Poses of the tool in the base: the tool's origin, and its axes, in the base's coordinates. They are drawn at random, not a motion.
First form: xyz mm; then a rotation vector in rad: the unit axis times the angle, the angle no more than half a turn.
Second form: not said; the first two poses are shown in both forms.
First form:
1: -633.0 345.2 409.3 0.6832 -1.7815 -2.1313
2: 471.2 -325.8 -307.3 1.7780 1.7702 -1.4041
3: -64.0 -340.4 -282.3 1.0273 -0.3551 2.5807
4: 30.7 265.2 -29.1 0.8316 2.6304 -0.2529
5: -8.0 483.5 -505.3 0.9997 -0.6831 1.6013
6: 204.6 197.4 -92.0 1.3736 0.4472 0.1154
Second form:
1: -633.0 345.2 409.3 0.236 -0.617 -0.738 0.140
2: 471.2 -325.8 -307.3 0.613 0.610 -0.484 0.133
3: -64.0 -340.4 -282.3 0.362 -0.125 0.908 0.170
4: 30.7 265.2 -29.1 0.295 0.933 -0.090 0.185
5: -8.0 483.5 -505.3 0.420 -0.287 0.673 0.537
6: 204.6 197.4 -92.0 0.628 0.205 0.053 0.749
